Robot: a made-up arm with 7 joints. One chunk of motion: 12 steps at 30 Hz.
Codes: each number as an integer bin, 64 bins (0 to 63) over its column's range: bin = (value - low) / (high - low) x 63, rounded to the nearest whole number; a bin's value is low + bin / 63 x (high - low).
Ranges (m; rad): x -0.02..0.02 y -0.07..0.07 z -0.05..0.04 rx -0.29..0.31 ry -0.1..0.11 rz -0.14..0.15
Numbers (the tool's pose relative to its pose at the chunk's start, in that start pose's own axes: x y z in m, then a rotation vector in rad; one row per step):
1: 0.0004 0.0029 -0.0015 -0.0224 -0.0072 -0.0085
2: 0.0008 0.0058 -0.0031 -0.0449 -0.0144 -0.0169
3: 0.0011 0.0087 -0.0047 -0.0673 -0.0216 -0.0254
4: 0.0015 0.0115 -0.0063 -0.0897 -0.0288 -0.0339
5: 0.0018 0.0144 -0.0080 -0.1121 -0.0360 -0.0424
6: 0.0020 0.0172 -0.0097 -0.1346 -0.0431 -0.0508
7: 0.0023 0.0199 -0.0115 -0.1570 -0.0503 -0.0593
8: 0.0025 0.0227 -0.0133 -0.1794 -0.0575 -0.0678
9: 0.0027 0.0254 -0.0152 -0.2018 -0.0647 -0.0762
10: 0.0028 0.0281 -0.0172 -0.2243 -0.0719 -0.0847
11: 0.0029 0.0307 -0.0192 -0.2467 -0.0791 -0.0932
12: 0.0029 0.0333 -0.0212 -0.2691 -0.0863 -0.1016
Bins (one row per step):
1: 32 33 34 28 28 29
2: 33 34 33 26 26 27
3: 33 35 32 23 24 25
4: 34 37 31 21 21 23
5: 34 38 29 19 19 21
6: 35 39 28 16 17 19
7: 35 40 27 14 15 18
8: 35 42 26 12 13 16
9: 36 43 24 9 11 14
10: 36 44 23 7 8 12
11: 36 45 22 5 6 10
12: 36 46 20 2 4 8

